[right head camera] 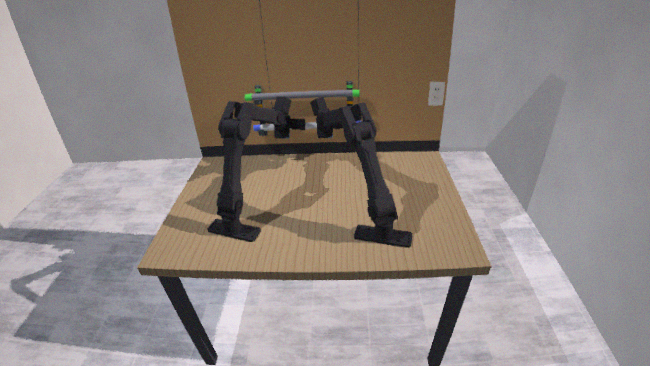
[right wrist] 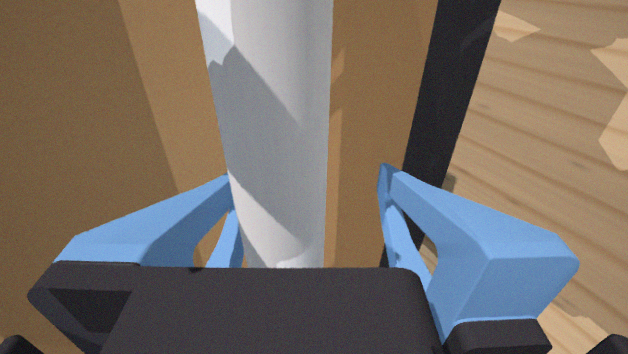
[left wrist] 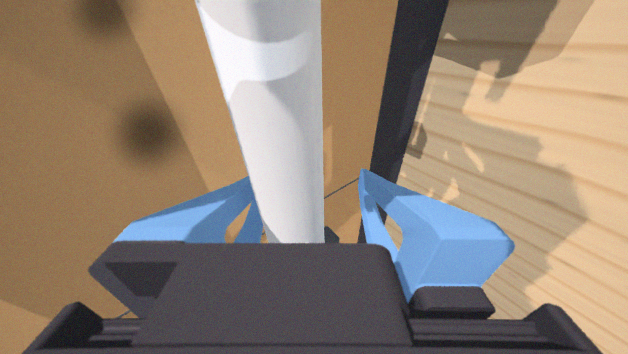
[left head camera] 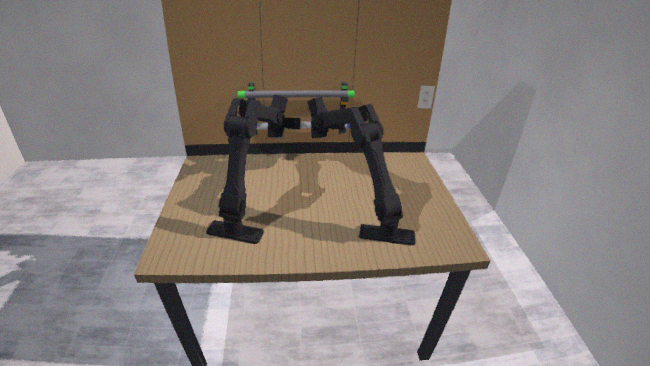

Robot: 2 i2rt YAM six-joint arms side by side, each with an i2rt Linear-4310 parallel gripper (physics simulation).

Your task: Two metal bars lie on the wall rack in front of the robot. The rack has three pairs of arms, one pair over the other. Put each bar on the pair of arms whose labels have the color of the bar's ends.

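Frame: origin at the left arm's base, x ahead, y left, z up, level; centimetres.
Seen in the pictures: left gripper, fingertip midpoint: point(left wrist: 313, 177); right gripper, fingertip midpoint: point(right wrist: 315, 175); left arm's base, origin of the base link: point(right head camera: 233, 230) point(left head camera: 234, 232); right arm's base, origin of the base link: point(right head camera: 383, 236) point(left head camera: 387, 235).
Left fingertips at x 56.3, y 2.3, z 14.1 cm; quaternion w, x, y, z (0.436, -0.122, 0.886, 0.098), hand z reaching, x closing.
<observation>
Pixels of each thing's middle, then the offset from my left fingertips to it. "spot": a spot on its surface instead. Level surfaces: height alone.
- bar with bright green ends, body centre: point(left head camera: 296, 93) point(right head camera: 301, 94) dx +1.2, dy -10.0, dz +17.8 cm
- wall rack, surface spot: point(right head camera: 349, 84) point(left head camera: 344, 85) spot: dx +8.4, dy -29.9, dz +21.4 cm
- bar with blue ends, body centre: point(right wrist: 292, 337) point(left head camera: 299, 125) point(right head camera: 307, 125) dx +1.3, dy -11.4, dz +2.8 cm
- wooden table, its level: dz -14.1 cm
- brown wall panel, surface spot: point(left head camera: 310, 45) point(right head camera: 312, 46) spot: dx +6.2, dy -14.7, dz +38.4 cm
- dark strip, surface spot: point(left head camera: 215, 149) spot: dx -6.6, dy +29.1, dz -11.0 cm
The bar with bright green ends point(left head camera: 300, 94) point(right head camera: 305, 94) lies level on the top pair of arms of the wall rack point(left head camera: 344, 85) point(right head camera: 349, 84), by green labels. Orange labels point(left head camera: 343, 104) point(right head camera: 350, 103) show below. The bar with blue ends point(left head camera: 305, 125) point(right head camera: 311, 125) point(left wrist: 286, 130) point(right wrist: 280, 100) is level at the lowest pair of arms; the labels there are hidden or too small to read. My left gripper point(left wrist: 313, 177) and right gripper point(right wrist: 306, 170) are open around this bar. In each wrist view it lies nearer the picture-left finger, with a gap at the other.
The wooden table point(left head camera: 310, 255) point(right head camera: 310, 255) carries both arm bases. The brown wall panel point(left head camera: 310, 45) point(right head camera: 310, 45) stands behind the rack, with a dark strip point(left head camera: 215, 149) point(right head camera: 220, 150) along its foot. The upper bar runs above both wrists.
</observation>
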